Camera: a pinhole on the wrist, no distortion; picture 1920 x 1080 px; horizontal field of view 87.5 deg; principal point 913.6 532.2 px. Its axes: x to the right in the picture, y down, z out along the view. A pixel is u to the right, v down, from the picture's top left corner.
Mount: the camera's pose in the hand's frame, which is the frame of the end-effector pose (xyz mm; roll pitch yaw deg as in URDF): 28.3 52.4 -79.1 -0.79 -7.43 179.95
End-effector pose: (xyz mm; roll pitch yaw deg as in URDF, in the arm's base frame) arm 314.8 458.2 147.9 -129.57 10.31 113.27
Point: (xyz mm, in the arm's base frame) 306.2 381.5 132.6
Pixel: 1858 1012
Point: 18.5 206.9 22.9
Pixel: 1314 925
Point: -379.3 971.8 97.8
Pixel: outside the picture
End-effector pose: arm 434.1 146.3 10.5 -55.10 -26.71 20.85
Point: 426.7 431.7 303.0
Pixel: 619 692
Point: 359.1 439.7 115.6
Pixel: 910 369
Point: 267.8 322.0 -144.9
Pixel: outside the picture
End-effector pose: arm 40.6 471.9 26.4 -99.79 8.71 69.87
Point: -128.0 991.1 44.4
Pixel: 154 947
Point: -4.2 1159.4 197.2
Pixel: outside the picture
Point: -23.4 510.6 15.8
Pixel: 1128 896
